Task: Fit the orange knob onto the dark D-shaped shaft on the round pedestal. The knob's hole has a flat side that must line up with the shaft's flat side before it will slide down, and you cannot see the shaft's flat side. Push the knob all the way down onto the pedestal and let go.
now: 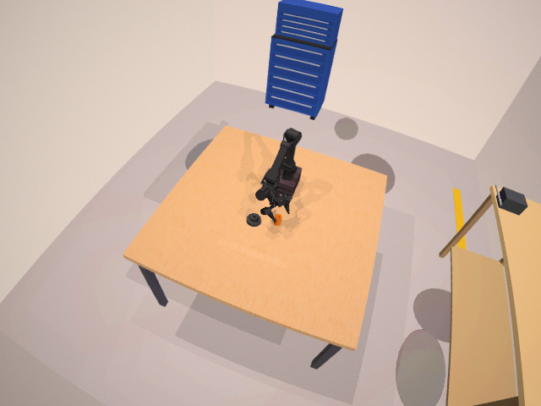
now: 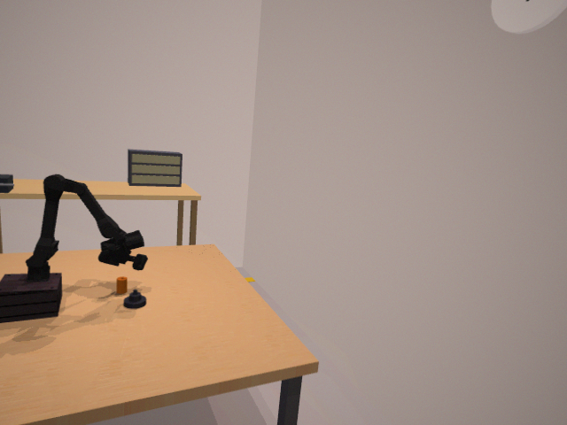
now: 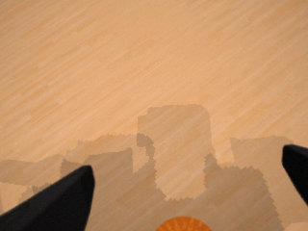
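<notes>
My gripper tip is 3 cm past the orange knob, 3 cm to the left of it and 7 cm above it. Round my gripper tip: dark round pedestal: 16 cm to the right, 7 cm below.
</notes>
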